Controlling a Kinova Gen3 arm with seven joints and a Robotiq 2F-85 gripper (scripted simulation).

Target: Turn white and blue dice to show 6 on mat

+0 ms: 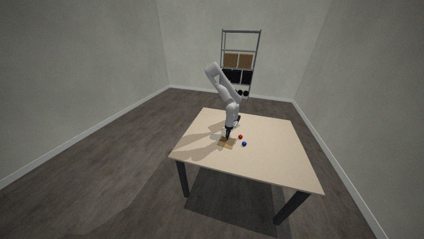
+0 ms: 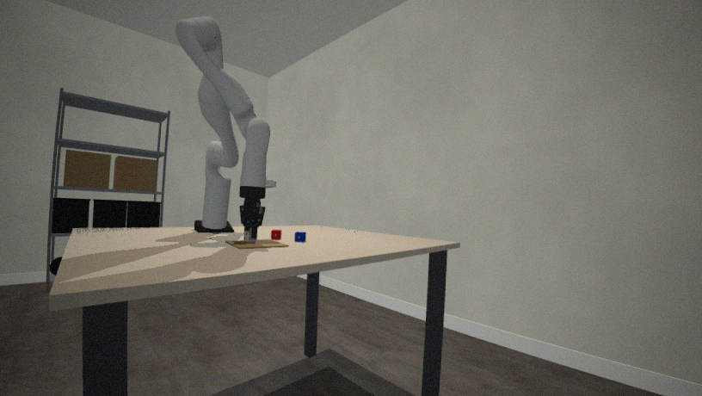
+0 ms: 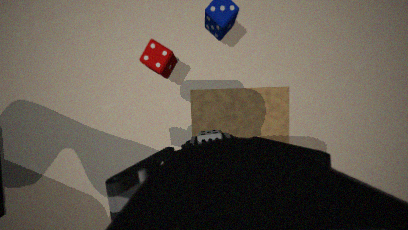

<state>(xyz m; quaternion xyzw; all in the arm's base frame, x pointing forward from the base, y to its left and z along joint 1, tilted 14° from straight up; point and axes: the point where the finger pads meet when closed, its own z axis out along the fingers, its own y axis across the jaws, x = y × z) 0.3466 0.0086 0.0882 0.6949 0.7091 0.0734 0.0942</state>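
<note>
Now: hand 1 cm above the white die. Also, from my hand: tan mat (5 cm ahead, 2 cm below); blue die (3 cm ahead, 16 cm to the left, 1 cm below); red die (5 cm behind, 11 cm to the left, 1 cm below).
</note>
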